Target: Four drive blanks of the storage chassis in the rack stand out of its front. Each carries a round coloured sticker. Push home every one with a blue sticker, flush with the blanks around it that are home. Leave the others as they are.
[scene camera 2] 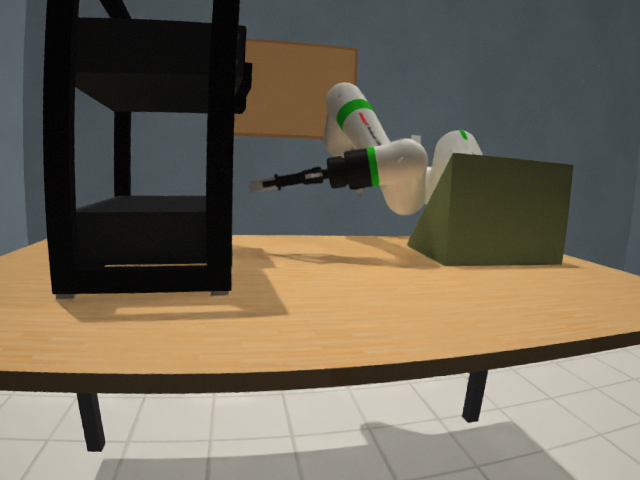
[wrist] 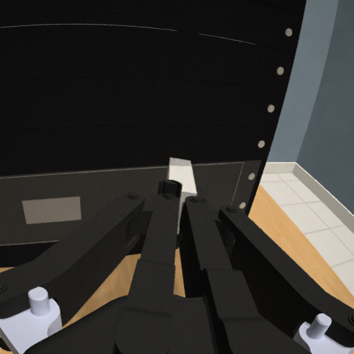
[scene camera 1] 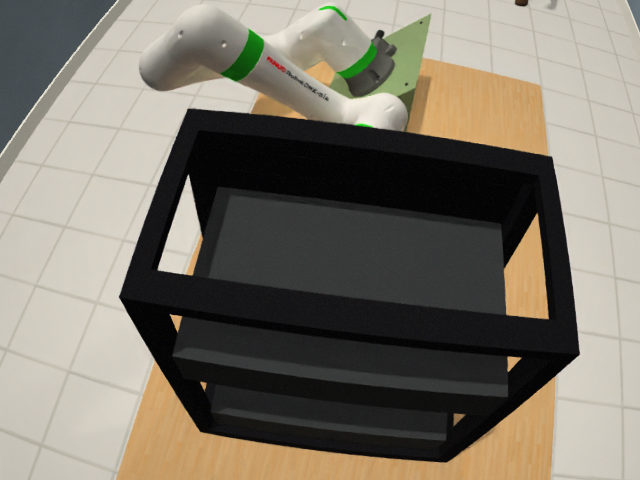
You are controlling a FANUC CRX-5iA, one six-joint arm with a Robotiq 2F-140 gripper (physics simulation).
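My gripper [scene camera 2: 256,186] [wrist: 177,175] is shut with nothing between its fingers. Its pale fingertips point at the front of the black rack [scene camera 1: 336,307] [scene camera 2: 219,170], a short way off it in scene camera 2, above the lower unit's top and well below the upper unit. In scene camera 1 the gripper is hidden behind the rack. The upper unit [scene camera 1: 356,253] [scene camera 2: 144,46] looks like the storage chassis; dark parts [scene camera 2: 245,87] jut from its front. Separate drive blanks and coloured stickers cannot be made out in any view. The wrist view shows black surfaces above the fingertips.
A lower unit [scene camera 2: 142,235] [wrist: 110,190] with a light rectangular label [wrist: 51,210] sits low in the rack. The rack stands on the wooden table [scene camera 1: 491,113] [scene camera 2: 361,320]. The arm's green wedge base [scene camera 2: 506,211] [scene camera 1: 413,56] stands opposite. A brown board [scene camera 2: 299,87] hangs behind.
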